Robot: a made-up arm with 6 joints. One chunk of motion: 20 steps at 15 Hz.
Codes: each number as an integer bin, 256 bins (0 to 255) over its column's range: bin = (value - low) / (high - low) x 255, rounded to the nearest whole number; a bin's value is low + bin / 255 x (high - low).
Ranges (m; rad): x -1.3..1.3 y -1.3..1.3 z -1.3..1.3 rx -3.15..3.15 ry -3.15..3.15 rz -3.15..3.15
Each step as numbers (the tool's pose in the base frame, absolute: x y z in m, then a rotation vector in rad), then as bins.
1 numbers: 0.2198 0.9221 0.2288 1.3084 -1.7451 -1.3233
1 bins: 149 218 150 180 57 74
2 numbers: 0.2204 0.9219 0.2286 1.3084 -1.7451 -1.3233
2 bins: 149 218 150 180 57 74
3 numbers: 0.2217 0.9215 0.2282 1.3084 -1.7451 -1.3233
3 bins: 149 218 150 180 57 74
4 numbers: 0.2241 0.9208 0.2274 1.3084 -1.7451 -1.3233
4 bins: 149 218 150 180 57 74
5 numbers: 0.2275 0.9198 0.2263 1.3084 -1.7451 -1.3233
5 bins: 150 218 150 180 57 74
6 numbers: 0.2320 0.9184 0.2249 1.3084 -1.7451 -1.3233
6 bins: 150 218 150 180 57 74
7 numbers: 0.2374 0.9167 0.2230 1.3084 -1.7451 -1.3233
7 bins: 151 217 149 180 57 74
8 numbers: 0.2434 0.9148 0.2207 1.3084 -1.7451 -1.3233
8 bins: 151 217 149 180 57 74
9 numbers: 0.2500 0.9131 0.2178 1.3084 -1.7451 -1.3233
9 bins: 152 217 149 180 57 74
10 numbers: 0.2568 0.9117 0.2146 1.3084 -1.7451 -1.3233
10 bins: 153 217 149 180 57 74
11 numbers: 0.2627 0.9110 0.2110 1.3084 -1.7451 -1.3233
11 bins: 153 217 148 180 57 74
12 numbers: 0.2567 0.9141 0.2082 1.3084 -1.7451 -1.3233
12 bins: 153 217 148 180 57 74
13 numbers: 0.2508 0.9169 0.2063 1.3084 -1.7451 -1.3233
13 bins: 152 217 148 180 57 74
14 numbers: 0.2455 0.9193 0.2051 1.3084 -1.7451 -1.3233
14 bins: 152 218 148 180 57 74
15 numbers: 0.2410 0.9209 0.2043 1.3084 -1.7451 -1.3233
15 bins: 151 218 148 180 57 74
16 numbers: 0.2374 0.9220 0.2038 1.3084 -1.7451 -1.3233
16 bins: 151 218 147 180 57 74
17 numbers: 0.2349 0.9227 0.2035 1.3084 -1.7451 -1.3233
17 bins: 151 218 147 180 57 74
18 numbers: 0.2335 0.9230 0.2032 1.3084 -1.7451 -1.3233
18 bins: 150 218 147 180 57 74
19 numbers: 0.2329 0.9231 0.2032 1.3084 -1.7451 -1.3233
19 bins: 150 218 147 180 57 74
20 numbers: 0.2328 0.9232 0.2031 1.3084 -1.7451 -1.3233
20 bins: 150 218 147 180 57 74
